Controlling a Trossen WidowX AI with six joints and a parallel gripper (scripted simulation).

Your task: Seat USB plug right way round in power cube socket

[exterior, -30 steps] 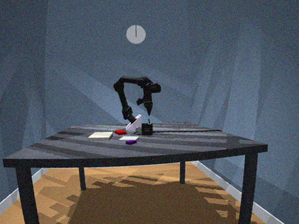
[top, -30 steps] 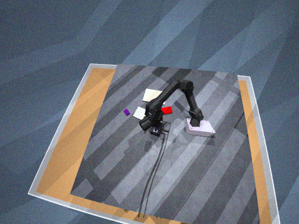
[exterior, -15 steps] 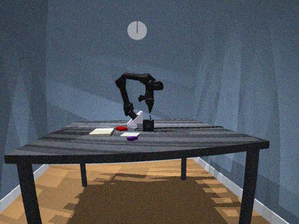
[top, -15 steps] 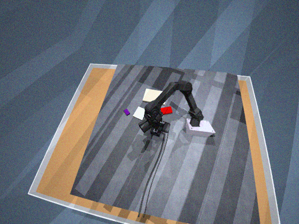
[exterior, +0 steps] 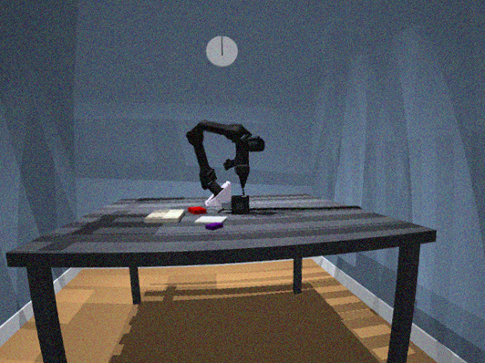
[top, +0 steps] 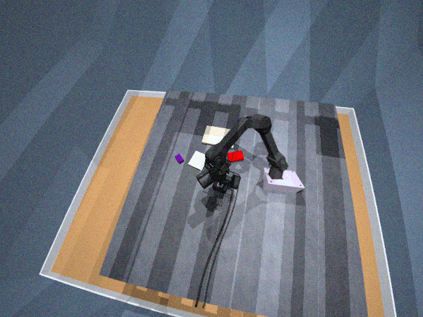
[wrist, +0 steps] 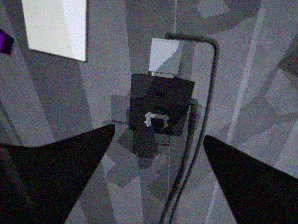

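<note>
Now: gripper tip 2 cm above the silver USB plug. Also, from my gripper tip: USB socket 5 cm below; then white square tile 18 cm to the right, 14 cm ahead, 11 cm below; then red block 20 cm to the right, 11 cm below, 9 cm behind.
</note>
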